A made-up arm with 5 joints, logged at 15 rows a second.
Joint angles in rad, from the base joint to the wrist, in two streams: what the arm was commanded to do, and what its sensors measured. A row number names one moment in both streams.
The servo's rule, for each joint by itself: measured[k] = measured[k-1] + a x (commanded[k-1-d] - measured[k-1]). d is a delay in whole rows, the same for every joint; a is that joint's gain. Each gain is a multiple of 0.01, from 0.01 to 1. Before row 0 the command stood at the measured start. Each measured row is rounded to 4 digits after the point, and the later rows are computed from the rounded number. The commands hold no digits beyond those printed.
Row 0, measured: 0.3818, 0.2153, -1.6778, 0.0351, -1.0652
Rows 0 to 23, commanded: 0.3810, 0.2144, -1.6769, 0.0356, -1.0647; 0.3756, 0.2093, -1.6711, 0.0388, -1.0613; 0.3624, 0.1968, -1.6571, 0.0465, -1.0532; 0.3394, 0.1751, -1.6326, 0.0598, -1.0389; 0.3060, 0.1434, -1.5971, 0.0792, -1.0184; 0.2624, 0.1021, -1.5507, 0.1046, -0.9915; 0.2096, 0.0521, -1.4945, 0.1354, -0.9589; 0.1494, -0.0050, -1.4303, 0.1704, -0.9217; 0.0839, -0.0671, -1.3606, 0.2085, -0.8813; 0.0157, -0.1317, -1.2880, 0.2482, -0.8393; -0.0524, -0.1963, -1.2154, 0.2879, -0.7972; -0.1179, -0.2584, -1.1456, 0.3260, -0.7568; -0.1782, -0.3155, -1.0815, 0.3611, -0.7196; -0.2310, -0.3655, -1.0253, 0.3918, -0.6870; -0.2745, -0.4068, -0.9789, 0.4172, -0.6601; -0.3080, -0.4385, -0.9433, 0.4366, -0.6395; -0.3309, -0.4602, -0.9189, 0.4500, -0.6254; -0.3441, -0.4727, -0.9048, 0.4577, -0.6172; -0.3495, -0.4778, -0.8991, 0.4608, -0.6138; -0.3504, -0.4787, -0.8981, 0.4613, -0.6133; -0.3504, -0.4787, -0.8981, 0.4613, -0.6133; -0.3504, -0.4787, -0.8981, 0.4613, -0.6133; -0.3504, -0.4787, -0.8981, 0.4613, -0.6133; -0.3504, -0.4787, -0.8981, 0.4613, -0.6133
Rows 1 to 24, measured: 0.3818, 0.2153, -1.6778, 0.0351, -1.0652; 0.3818, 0.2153, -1.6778, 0.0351, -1.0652; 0.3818, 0.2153, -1.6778, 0.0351, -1.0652; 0.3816, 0.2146, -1.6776, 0.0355, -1.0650; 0.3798, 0.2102, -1.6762, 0.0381, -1.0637; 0.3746, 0.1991, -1.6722, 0.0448, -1.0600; 0.3640, 0.1792, -1.6639, 0.0568, -1.0526; 0.3466, 0.1495, -1.6499, 0.0747, -1.0406; 0.3213, 0.1102, -1.6291, 0.0986, -1.0234; 0.2878, 0.0620, -1.6008, 0.1280, -1.0008; 0.2463, 0.0064, -1.5650, 0.1619, -0.9731; 0.1976, -0.0546, -1.5221, 0.1992, -0.9410; 0.1430, -0.1186, -1.4729, 0.2384, -0.9054; 0.0844, -0.1831, -1.4188, 0.2780, -0.8675; 0.0237, -0.2456, -1.3614, 0.3164, -0.8288; -0.0369, -0.3036, -1.3026, 0.3522, -0.7906; -0.0951, -0.3550, -1.2444, 0.3839, -0.7543; -0.1489, -0.3980, -1.1886, 0.4105, -0.7213; -0.1966, -0.4316, -1.1371, 0.4314, -0.6927; -0.2369, -0.4553, -1.0913, 0.4463, -0.6691; -0.2691, -0.4697, -1.0521, 0.4554, -0.6509; -0.2932, -0.4764, -1.0200, 0.4597, -0.6379; -0.3104, -0.4783, -0.9944, 0.4610, -0.6293; -0.3224, -0.4786, -0.9742, 0.4612, -0.6237
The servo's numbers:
d 3
a 0.30 0.83 0.21 0.80 0.35

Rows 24 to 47, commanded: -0.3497, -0.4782, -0.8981, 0.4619, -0.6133; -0.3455, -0.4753, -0.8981, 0.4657, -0.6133; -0.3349, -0.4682, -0.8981, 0.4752, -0.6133; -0.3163, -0.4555, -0.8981, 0.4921, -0.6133; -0.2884, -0.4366, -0.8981, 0.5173, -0.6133; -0.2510, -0.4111, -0.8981, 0.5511, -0.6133; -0.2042, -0.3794, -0.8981, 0.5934, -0.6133; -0.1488, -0.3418, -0.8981, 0.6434, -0.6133; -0.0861, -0.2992, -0.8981, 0.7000, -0.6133; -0.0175, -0.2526, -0.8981, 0.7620, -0.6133; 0.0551, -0.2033, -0.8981, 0.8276, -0.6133; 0.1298, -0.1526, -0.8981, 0.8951, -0.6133; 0.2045, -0.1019, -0.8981, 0.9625, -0.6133; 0.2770, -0.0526, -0.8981, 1.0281, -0.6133; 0.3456, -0.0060, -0.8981, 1.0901, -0.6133; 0.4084, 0.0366, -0.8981, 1.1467, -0.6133; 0.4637, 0.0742, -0.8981, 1.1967, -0.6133; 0.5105, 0.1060, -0.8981, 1.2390, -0.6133; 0.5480, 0.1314, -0.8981, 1.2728, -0.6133; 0.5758, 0.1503, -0.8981, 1.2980, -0.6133; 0.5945, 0.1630, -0.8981, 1.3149, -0.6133; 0.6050, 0.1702, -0.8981, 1.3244, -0.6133; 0.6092, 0.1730, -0.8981, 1.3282, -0.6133; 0.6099, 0.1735, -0.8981, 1.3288, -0.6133
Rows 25 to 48, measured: -0.3308, -0.4787, -0.9582, 0.4613, -0.6201; -0.3367, -0.4787, -0.9456, 0.4613, -0.6177; -0.3408, -0.4787, -0.9356, 0.4613, -0.6162; -0.3435, -0.4783, -0.9277, 0.4618, -0.6152; -0.3441, -0.4758, -0.9215, 0.4649, -0.6145; -0.3413, -0.4695, -0.9166, 0.4731, -0.6141; -0.3338, -0.4579, -0.9127, 0.4883, -0.6138; -0.3202, -0.4402, -0.9096, 0.5115, -0.6136; -0.2994, -0.4160, -0.9072, 0.5432, -0.6135; -0.2708, -0.3856, -0.9053, 0.5834, -0.6134; -0.2342, -0.3492, -0.9038, 0.6314, -0.6134; -0.1898, -0.3077, -0.9026, 0.6863, -0.6134; -0.1381, -0.2620, -0.9017, 0.7469, -0.6134; -0.0801, -0.2133, -0.9009, 0.8115, -0.6134; -0.0171, -0.1629, -0.9003, 0.8784, -0.6134; 0.0494, -0.1123, -0.8998, 0.9457, -0.6134; 0.1177, -0.0627, -0.8994, 1.0116, -0.6134; 0.1861, -0.0156, -0.8991, 1.0744, -0.6134; 0.2528, 0.0277, -0.8989, 1.1322, -0.6134; 0.3161, 0.0663, -0.8987, 1.1838, -0.6134; 0.3744, 0.0993, -0.8986, 1.2280, -0.6134; 0.4265, 0.1259, -0.8985, 1.2638, -0.6134; 0.4713, 0.1462, -0.8984, 1.2912, -0.6134; 0.5083, 0.1601, -0.8983, 1.3102, -0.6134
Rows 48 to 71, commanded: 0.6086, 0.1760, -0.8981, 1.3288, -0.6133; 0.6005, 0.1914, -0.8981, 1.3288, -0.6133; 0.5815, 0.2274, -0.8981, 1.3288, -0.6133; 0.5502, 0.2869, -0.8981, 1.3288, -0.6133; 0.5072, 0.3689, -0.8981, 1.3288, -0.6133; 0.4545, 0.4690, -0.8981, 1.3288, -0.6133; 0.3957, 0.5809, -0.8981, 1.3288, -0.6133; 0.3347, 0.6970, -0.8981, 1.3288, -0.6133; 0.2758, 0.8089, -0.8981, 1.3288, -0.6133; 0.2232, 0.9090, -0.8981, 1.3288, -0.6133; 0.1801, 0.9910, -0.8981, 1.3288, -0.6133; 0.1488, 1.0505, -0.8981, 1.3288, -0.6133; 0.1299, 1.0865, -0.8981, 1.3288, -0.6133; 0.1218, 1.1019, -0.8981, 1.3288, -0.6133; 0.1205, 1.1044, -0.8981, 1.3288, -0.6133; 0.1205, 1.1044, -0.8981, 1.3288, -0.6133; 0.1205, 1.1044, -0.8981, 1.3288, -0.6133; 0.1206, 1.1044, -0.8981, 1.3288, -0.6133; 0.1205, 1.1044, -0.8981, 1.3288, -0.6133; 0.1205, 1.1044, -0.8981, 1.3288, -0.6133; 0.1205, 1.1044, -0.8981, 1.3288, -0.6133; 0.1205, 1.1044, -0.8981, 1.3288, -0.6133; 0.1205, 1.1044, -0.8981, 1.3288, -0.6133; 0.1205, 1.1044, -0.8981, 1.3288, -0.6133
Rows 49 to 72, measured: 0.5373, 0.1685, -0.8983, 1.3216, -0.6134; 0.5589, 0.1722, -0.8983, 1.3269, -0.6134; 0.5742, 0.1733, -0.8983, 1.3284, -0.6134; 0.5845, 0.1755, -0.8983, 1.3287, -0.6134; 0.5893, 0.1887, -0.8983, 1.3288, -0.6134; 0.5870, 0.2208, -0.8983, 1.3288, -0.6134; 0.5760, 0.2757, -0.8983, 1.3288, -0.6134; 0.5554, 0.3531, -0.8983, 1.3288, -0.6134; 0.5251, 0.4493, -0.8983, 1.3288, -0.6134; 0.4863, 0.5585, -0.8983, 1.3288, -0.6134; 0.4408, 0.6735, -0.8983, 1.3288, -0.6134; 0.3913, 0.7859, -0.8983, 1.3288, -0.6134; 0.3409, 0.8881, -0.8983, 1.3288, -0.6134; 0.2927, 0.9735, -0.8983, 1.3288, -0.6134; 0.2495, 1.0374, -0.8983, 1.3288, -0.6134; 0.2136, 1.0782, -0.8983, 1.3288, -0.6134; 0.1861, 1.0979, -0.8983, 1.3288, -0.6134; 0.1664, 1.1033, -0.8983, 1.3288, -0.6134; 0.1526, 1.1042, -0.8983, 1.3288, -0.6134; 0.1430, 1.1044, -0.8983, 1.3288, -0.6134; 0.1363, 1.1044, -0.8983, 1.3288, -0.6134; 0.1316, 1.1044, -0.8983, 1.3288, -0.6134; 0.1283, 1.1044, -0.8983, 1.3288, -0.6134; 0.1260, 1.1044, -0.8983, 1.3288, -0.6134
